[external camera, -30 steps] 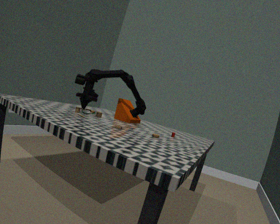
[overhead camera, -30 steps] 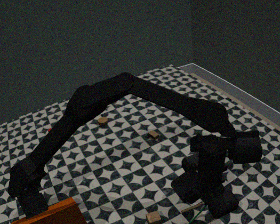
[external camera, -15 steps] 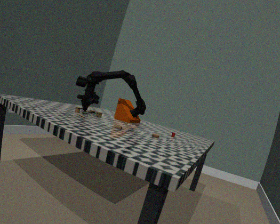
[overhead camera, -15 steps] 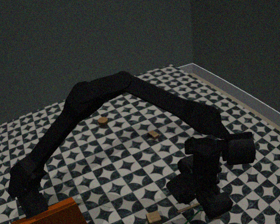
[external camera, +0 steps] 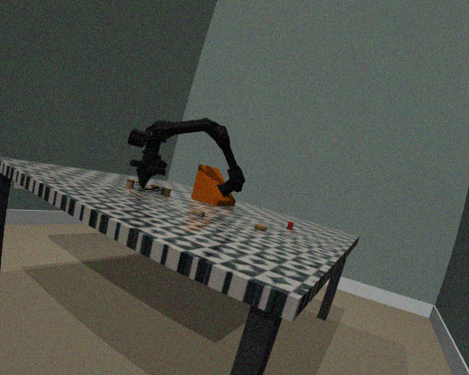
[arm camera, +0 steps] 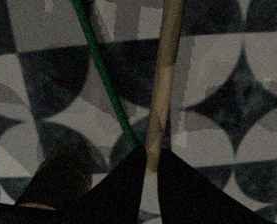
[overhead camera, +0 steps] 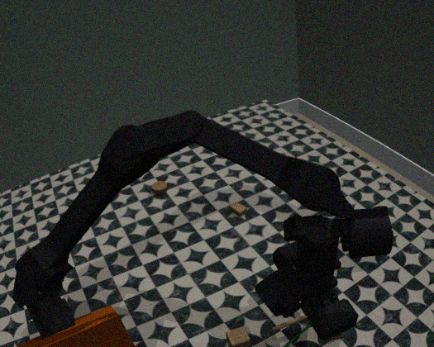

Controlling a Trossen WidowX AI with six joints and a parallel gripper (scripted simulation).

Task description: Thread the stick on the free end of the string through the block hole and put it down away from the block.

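Right now my gripper tip is 50 mm to the left of the wooden cylinder and 10 mm short of it. The rest, counted from my gripper tip: round wooden button 230 mm behind, 90 mm to the right, 10 mm below; tan wooden block 120 mm behind, 40 mm to the left; thin wooden stick 10 mm behind.
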